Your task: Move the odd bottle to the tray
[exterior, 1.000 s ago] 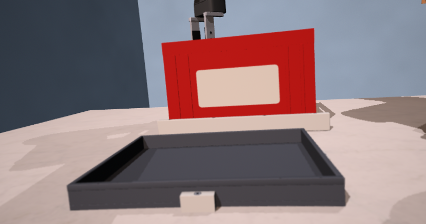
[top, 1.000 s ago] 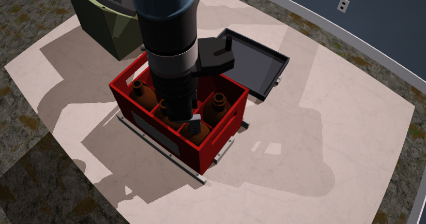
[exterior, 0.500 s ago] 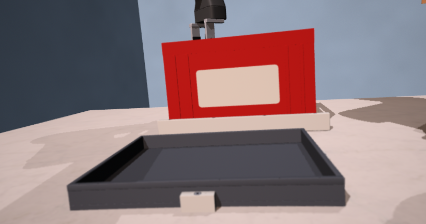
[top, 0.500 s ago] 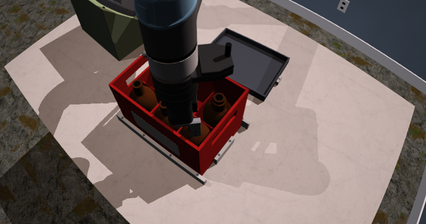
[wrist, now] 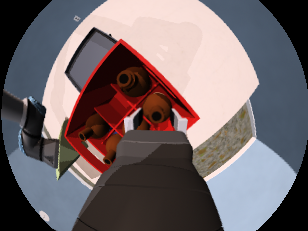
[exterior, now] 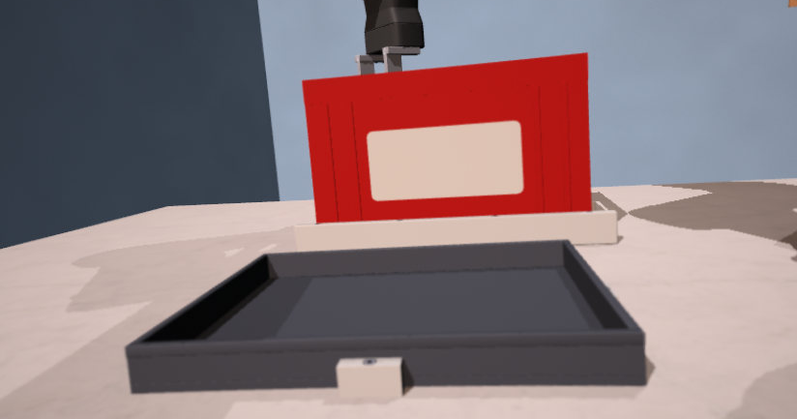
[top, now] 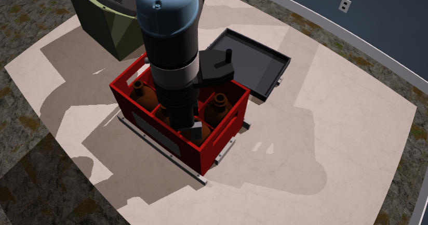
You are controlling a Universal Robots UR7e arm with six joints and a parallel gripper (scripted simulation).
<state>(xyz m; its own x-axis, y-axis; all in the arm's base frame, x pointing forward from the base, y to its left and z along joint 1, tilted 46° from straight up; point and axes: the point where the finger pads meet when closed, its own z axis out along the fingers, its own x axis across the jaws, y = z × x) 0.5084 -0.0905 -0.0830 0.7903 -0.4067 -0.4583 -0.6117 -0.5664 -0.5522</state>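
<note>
Right now my hand is 80 mm to the right of the bottle and 80 mm above it. Round my hand: dark grey tray 110 mm behind, 320 mm to the left, 150 mm below; then red crate 90 mm behind, 30 mm to the left, 80 mm below.
</note>
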